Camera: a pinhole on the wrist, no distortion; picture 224 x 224 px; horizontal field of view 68.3 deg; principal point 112.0 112.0 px. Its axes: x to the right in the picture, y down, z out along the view. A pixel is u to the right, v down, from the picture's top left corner.
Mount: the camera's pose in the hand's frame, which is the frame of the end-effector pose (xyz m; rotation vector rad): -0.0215 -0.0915 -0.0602 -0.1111 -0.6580 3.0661
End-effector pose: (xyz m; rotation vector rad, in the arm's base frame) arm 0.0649 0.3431 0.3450 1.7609 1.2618 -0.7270
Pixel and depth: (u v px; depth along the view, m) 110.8 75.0 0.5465
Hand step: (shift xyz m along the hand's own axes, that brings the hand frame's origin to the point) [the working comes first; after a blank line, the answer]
In the camera's frame: -0.0040 -0.1225 0.5465

-0.0572 -0.2038 0.4873
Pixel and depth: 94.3 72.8 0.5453
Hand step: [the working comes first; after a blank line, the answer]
In the camera's frame: -0.0585 -0.1295 0.5453

-0.0028 -0.1979 0.4928
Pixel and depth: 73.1 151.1 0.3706
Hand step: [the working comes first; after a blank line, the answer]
In the camera's frame: -0.0873 0.0878 0.3706

0.0406 -0.3250 0.2469
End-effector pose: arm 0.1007 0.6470 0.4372 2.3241 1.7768 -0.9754
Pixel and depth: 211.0 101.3 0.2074
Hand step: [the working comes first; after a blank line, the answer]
In the camera's frame: 0.1244 -0.0134 0.2074

-0.1602 -0.1619 0.1254
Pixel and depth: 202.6 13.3 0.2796
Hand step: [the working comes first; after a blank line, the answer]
In the camera's frame: 0.1534 -0.1671 0.2796

-0.1960 -0.0508 0.2521
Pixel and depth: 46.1 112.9 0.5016
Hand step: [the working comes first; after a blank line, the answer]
In the camera's frame: -0.2002 0.0027 0.5016

0.1431 -0.3032 0.4086
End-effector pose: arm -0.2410 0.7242 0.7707 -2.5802 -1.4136 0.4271
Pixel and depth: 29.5 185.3 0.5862
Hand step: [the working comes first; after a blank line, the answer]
In the camera's frame: -0.2929 0.2602 0.5862

0.2326 -0.5744 0.3863
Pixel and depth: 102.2 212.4 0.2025
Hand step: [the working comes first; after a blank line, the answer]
In the camera's frame: -0.0120 0.1231 0.2025

-0.0223 -0.2870 0.0743
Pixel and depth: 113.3 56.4 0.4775
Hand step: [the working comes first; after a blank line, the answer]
In the camera's frame: 0.0038 -0.1608 0.4775

-0.0605 -0.1404 0.4398
